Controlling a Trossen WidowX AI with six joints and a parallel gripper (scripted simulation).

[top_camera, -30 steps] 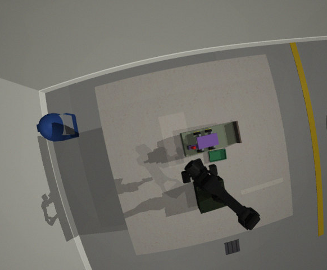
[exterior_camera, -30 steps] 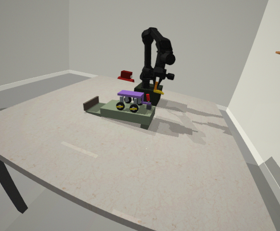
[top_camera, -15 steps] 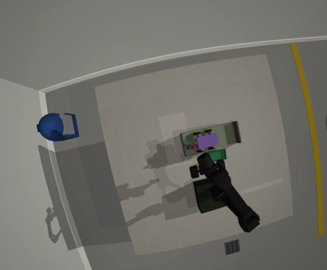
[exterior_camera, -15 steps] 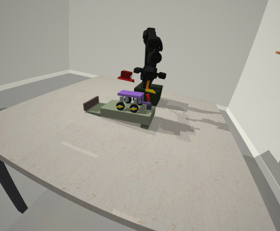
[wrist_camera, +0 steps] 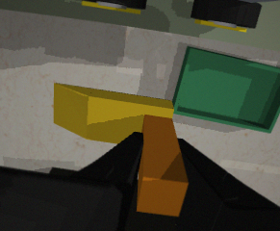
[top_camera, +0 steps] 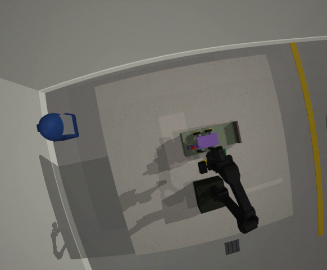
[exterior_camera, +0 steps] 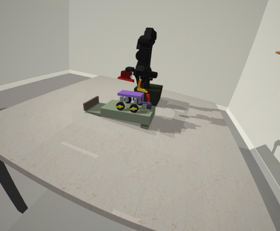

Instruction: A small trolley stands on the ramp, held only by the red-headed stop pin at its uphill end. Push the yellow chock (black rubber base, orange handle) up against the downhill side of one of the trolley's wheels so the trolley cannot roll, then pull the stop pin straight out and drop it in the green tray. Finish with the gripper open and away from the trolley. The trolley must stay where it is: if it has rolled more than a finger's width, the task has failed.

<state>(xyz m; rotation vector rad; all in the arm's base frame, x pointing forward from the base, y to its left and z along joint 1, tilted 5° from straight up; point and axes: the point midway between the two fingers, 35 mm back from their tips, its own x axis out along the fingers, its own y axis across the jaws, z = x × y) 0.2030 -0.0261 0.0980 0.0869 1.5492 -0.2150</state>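
The stop pin is 120 mm ahead of my gripper tip, 70 mm to the left of it and 40 mm below it. From my gripper tip the other things lie so: ramp (120 mm ahead, 30 mm to the right, 120 mm below); then trolley (120 mm ahead, 20 mm to the right, 60 mm below); then chock (10 mm ahead, 20 mm to the left, 10 mm below).
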